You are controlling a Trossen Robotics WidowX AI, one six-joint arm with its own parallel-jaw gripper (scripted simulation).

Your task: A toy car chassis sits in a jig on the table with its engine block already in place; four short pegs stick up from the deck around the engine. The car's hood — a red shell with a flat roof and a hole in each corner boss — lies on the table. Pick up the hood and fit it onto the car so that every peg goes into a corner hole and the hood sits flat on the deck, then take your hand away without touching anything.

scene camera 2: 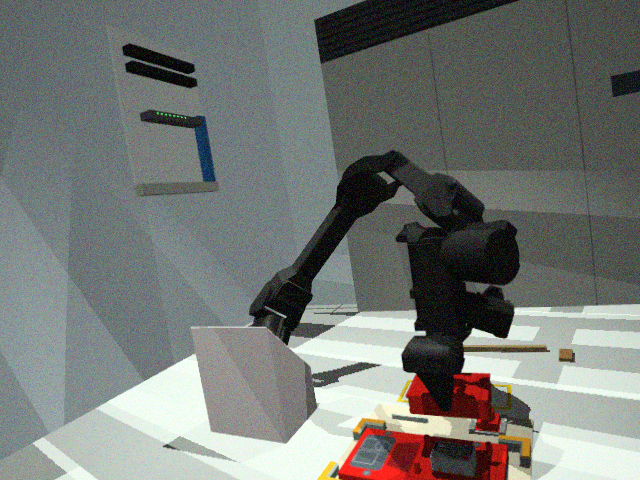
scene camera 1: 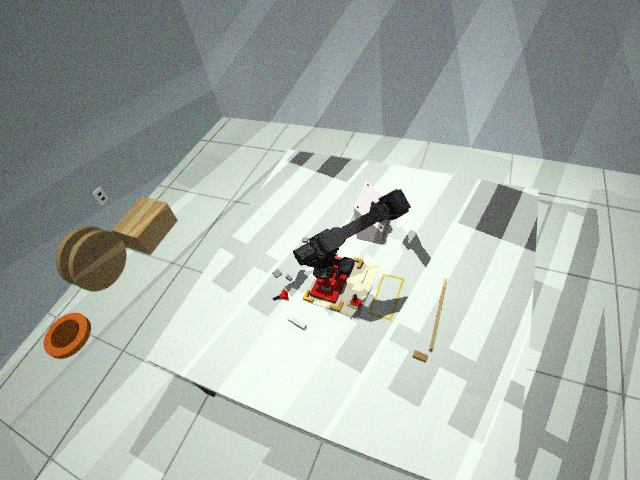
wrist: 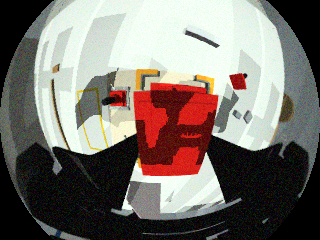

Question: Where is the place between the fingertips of my gripper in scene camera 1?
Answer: At 329, 274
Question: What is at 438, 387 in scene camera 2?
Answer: My gripper.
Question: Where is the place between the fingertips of my gripper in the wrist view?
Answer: At 173, 137
